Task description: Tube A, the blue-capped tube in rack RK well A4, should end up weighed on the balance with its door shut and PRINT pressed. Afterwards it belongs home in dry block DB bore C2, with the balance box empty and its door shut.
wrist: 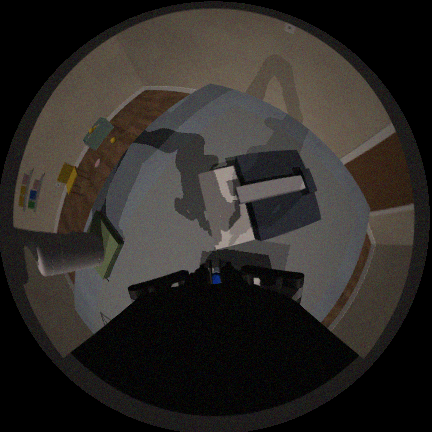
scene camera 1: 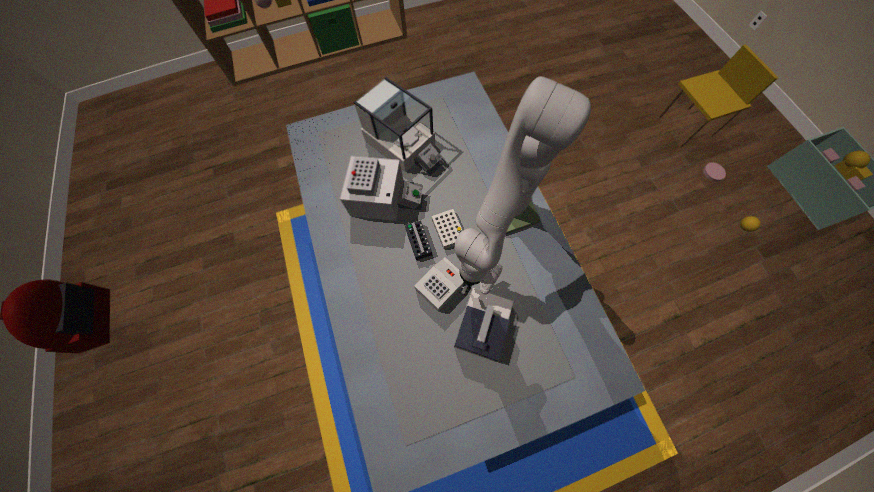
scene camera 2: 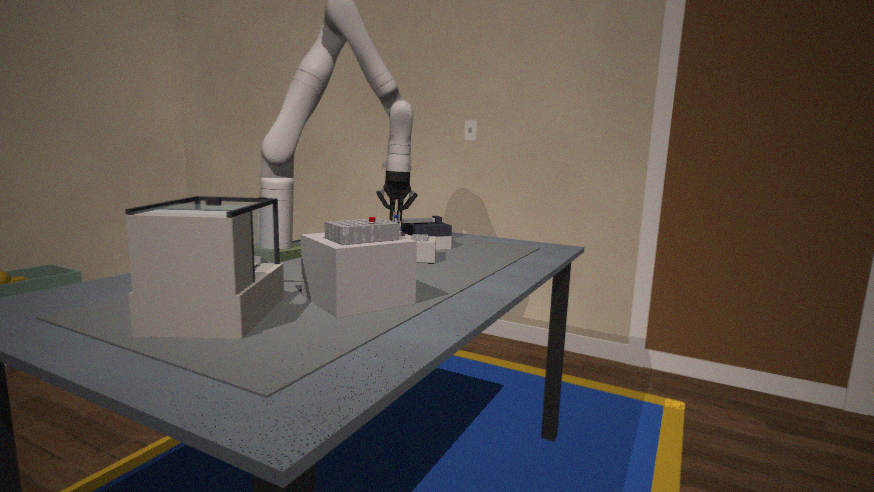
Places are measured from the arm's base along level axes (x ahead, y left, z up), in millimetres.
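Pixels of known places: gripper, between the fingertips: (wrist: 215, 265); arm's base, origin of its link: (wrist: 95, 250).
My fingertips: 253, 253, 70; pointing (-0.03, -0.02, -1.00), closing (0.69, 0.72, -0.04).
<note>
For each thing: its top centre in the pictures, then the offset to it from my fingertips, as dx, dy, dz.
- balance, centre of its top: (scene camera 2: 221, 195) (scene camera 1: 400, 108) +59, -641, +126
- dark-lidded device, centre of its top: (wrist: 271, 186) (scene camera 1: 486, 320) (scene camera 2: 416, 216) -10, +131, +5
- white rack with a yellow cap, centre of its top: (scene camera 1: 448, 227) +2, -233, -67
- black rack with a green cap, centre of its top: (scene camera 1: 417, 237) +120, -219, -49
- large white box, centre of its top: (scene camera 2: 348, 218) (scene camera 1: 380, 174) +188, -428, +73
My gripper (scene camera 1: 466, 289) (scene camera 2: 396, 218) (wrist: 215, 265) points down and is shut on the blue-capped tube; its blue cap (scene camera 2: 396, 216) (wrist: 216, 279) shows between the fingers. The tube's lower part is hidden. In scene camera 1 the gripper is beside the right edge of a small white block with round bores and a red display (scene camera 1: 441, 284) (scene camera 2: 425, 250), which looks like the dry block. Its height over the table is hard to tell. The balance (scene camera 1: 397, 125) (scene camera 2: 186, 275), with a dark-framed glass box, stands at the far end; its door state is unclear. No tube can be made out inside.
A dark-lidded device (scene camera 1: 486, 333) (scene camera 2: 428, 228) (wrist: 280, 195) stands close beside the gripper. A white rack with a yellow cap (scene camera 1: 447, 228) and a black rack with a green cap (scene camera 1: 419, 240) lie toward the balance. A large white box (scene camera 1: 373, 204) (scene camera 2: 373, 275) carries a grey rack with a red cap.
</note>
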